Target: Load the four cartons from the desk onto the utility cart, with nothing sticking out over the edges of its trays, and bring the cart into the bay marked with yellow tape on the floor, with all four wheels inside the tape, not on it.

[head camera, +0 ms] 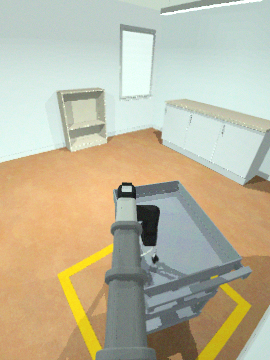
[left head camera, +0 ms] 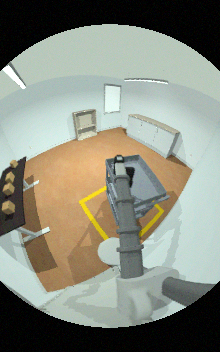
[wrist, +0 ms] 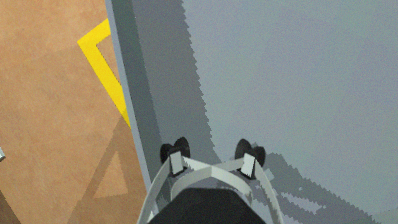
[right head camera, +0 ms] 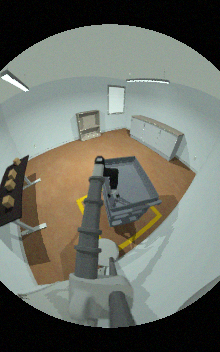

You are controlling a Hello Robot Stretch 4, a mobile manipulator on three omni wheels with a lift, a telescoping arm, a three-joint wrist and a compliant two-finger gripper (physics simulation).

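Seen in the pictures: gripper, between the fingertips: (head camera: 145, 262) (wrist: 212, 150) (right head camera: 112, 196); robot's base, origin of its link: (left head camera: 112, 250) (right head camera: 103, 251).
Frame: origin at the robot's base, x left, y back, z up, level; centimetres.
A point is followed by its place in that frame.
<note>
The grey utility cart (head camera: 200, 225) {x -41.9, y -73.9, z 76.7 cm} (left head camera: 145, 176) {x -37.1, y -74.8, z 76.6 cm} (right head camera: 135, 177) {x -33.7, y -76.6, z 76.7 cm} (wrist: 300, 75) {x -19.2, y -61.8, z 76.7 cm} stands ahead, over the far part of the yellow-taped bay (head camera: 76, 307) {x 36.7, y -60.5, z -2.7 cm} (left head camera: 93, 220) {x 28.4, y -49.8, z -2.7 cm} (right head camera: 140, 232) {x -57.0, y -29.6, z -2.7 cm} (wrist: 100, 65) {x 45.3, y -73.6, z -2.6 cm}. Its wheels are hidden, so I cannot tell how they lie to the tape. My gripper (wrist: 212, 150) {x -9.3, y -52.7, z 76.8 cm} is open and empty, above the top tray beside its left wall in the wrist view. The four brown cartons (left head camera: 14, 163) {x 187.7, y -112.1, z 75.6 cm} (left head camera: 10, 177) {x 163.1, y -74.8, z 76.9 cm} (left head camera: 8, 189) {x 145.3, y -51.4, z 78.3 cm} (left head camera: 8, 207) {x 122.9, y -26.2, z 79.6 cm} (right head camera: 17, 162) {x 187.9, y -110.7, z 73.6 cm} (right head camera: 12, 173) {x 163.6, y -75.8, z 77.8 cm} (right head camera: 10, 185) {x 145.3, y -52.0, z 76.7 cm} (right head camera: 8, 201) {x 123.0, y -26.5, z 78.6 cm} sit in a row on the dark desk (left head camera: 15, 222) {x 112.6, y -13.4, z 69.3 cm} (right head camera: 17, 213) {x 104.5, y -18.5, z 69.3 cm} at the left.
The desk's pale legs (left head camera: 37, 234) (right head camera: 34, 229) reach out over the floor. A beige bookshelf (head camera: 63, 120) {x 114.2, y -331.1, z 55.1 cm} (left head camera: 75, 127) {x 110.6, y -326.1, z 48.1 cm} stands by the far wall. A white cabinet (head camera: 205, 140) {x -131.2, y -280.8, z 44.0 cm} (left head camera: 150, 135) {x -135.4, y -274.9, z 43.5 cm} (right head camera: 154, 137) {x -137.9, y -271.4, z 44.7 cm} with a beige top stands at the far right.
</note>
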